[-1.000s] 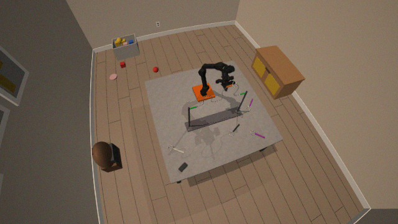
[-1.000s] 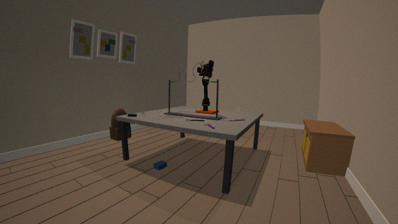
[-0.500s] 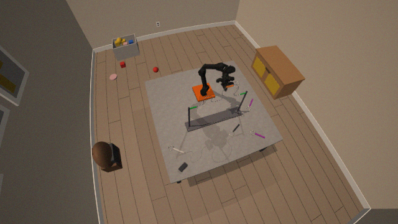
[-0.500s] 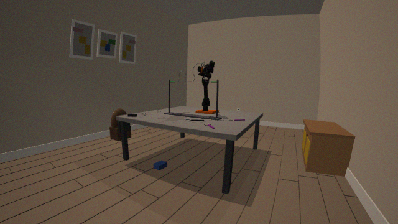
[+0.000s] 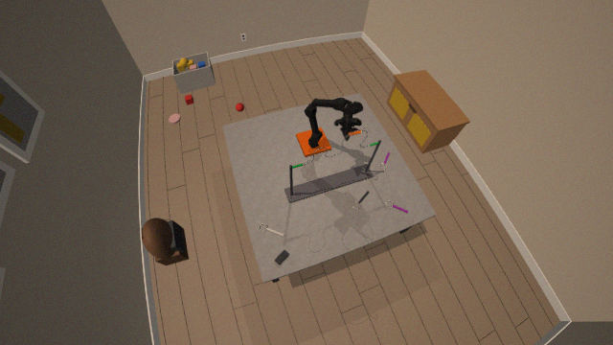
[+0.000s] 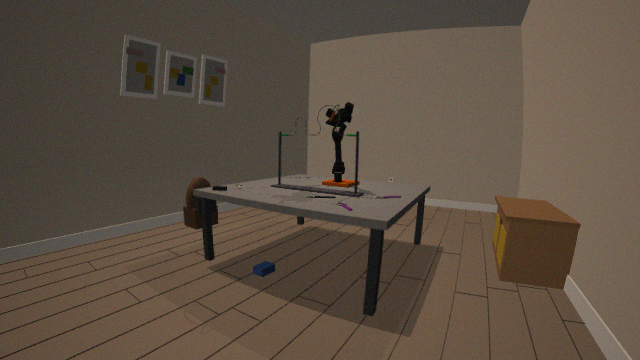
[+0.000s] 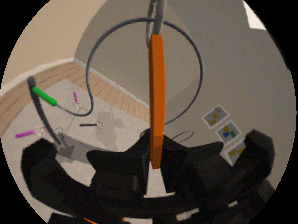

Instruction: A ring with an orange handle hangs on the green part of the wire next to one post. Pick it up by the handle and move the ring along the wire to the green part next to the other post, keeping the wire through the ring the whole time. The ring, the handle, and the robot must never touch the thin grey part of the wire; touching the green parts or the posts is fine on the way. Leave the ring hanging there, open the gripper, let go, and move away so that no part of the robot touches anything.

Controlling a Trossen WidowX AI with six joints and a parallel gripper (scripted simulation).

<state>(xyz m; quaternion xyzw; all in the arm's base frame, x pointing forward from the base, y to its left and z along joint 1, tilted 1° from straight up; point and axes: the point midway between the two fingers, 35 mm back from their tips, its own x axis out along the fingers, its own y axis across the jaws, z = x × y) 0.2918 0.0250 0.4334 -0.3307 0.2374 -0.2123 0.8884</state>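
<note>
Right now the ring with orange handle is 60 mm to the left of my gripper tip, 60 mm above it and 20 mm ahead of it. The rest, counted from my gripper tip: dark block 610 mm to the right, 430 mm below, 330 mm ahead.
</note>
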